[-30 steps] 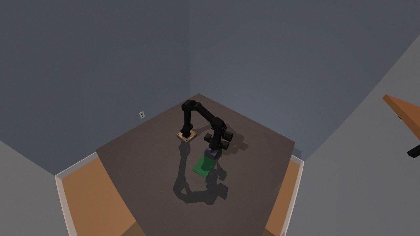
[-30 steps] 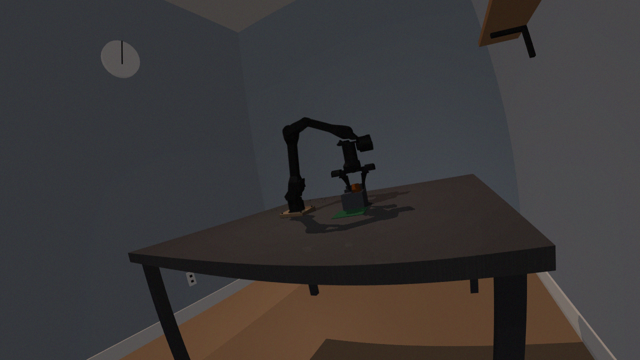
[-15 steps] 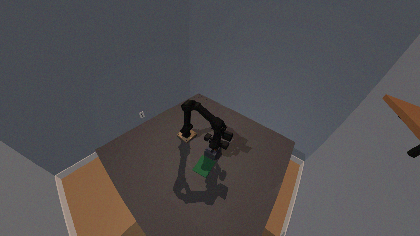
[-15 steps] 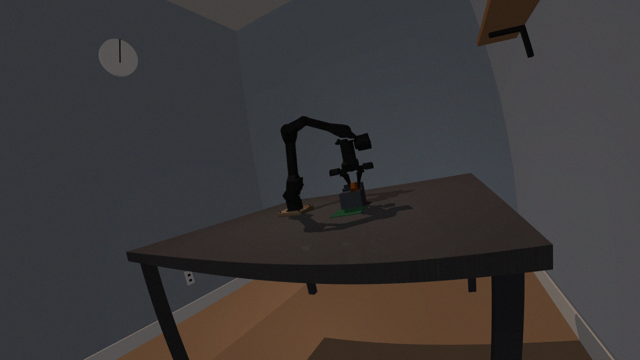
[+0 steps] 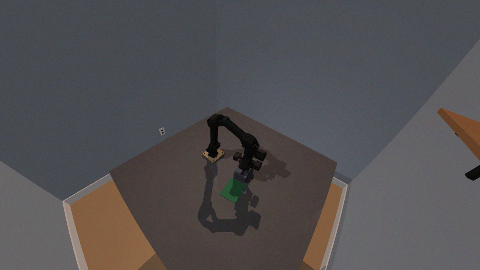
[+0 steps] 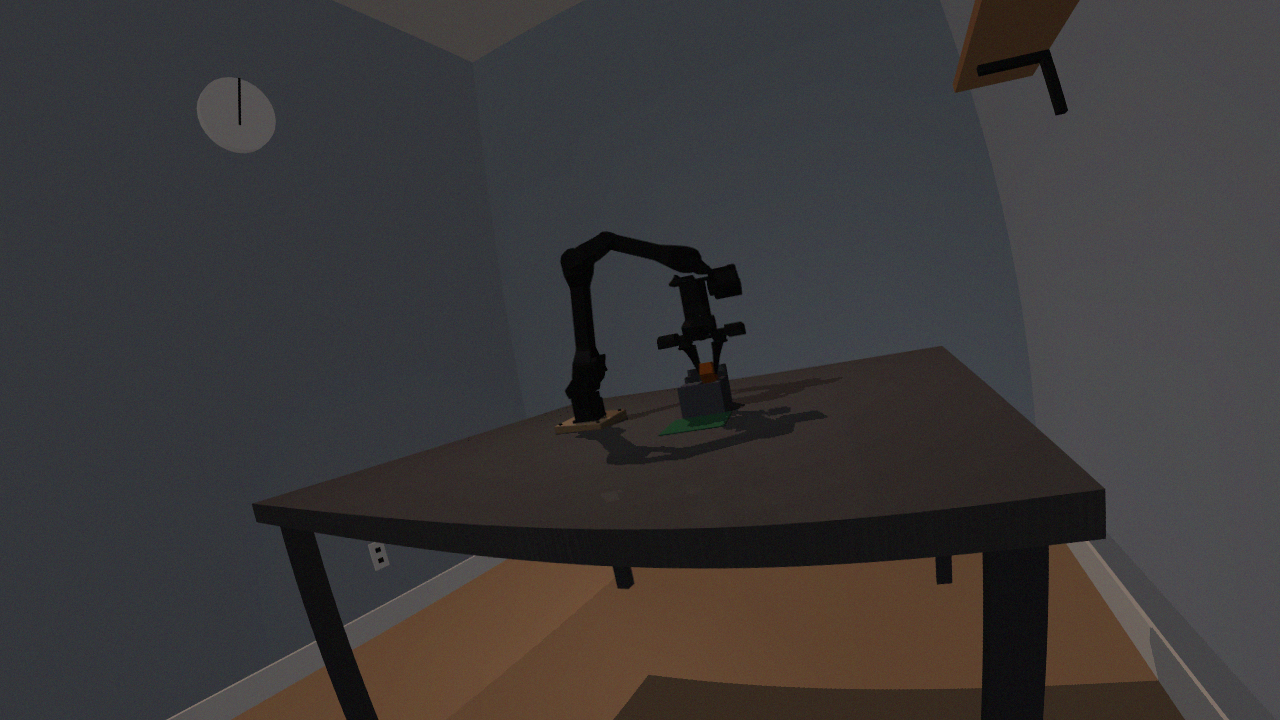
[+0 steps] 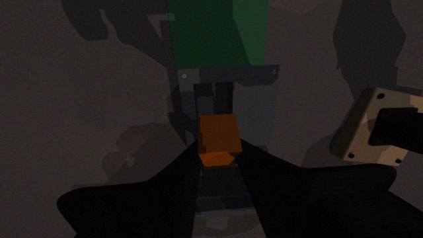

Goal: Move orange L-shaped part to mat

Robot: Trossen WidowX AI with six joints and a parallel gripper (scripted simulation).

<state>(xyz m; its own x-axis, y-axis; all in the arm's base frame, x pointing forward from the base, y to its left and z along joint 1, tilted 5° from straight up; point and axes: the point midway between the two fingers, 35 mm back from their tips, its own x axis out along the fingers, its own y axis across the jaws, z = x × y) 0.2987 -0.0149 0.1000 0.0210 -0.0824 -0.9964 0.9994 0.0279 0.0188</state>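
Right now the green mat is 15 cm to the right of my gripper tip, 9 cm below it and 1 cm behind it. The rest, counted from my gripper tip: orange L-shaped part: 3 cm to the left, 3 cm below, 2 cm behind.
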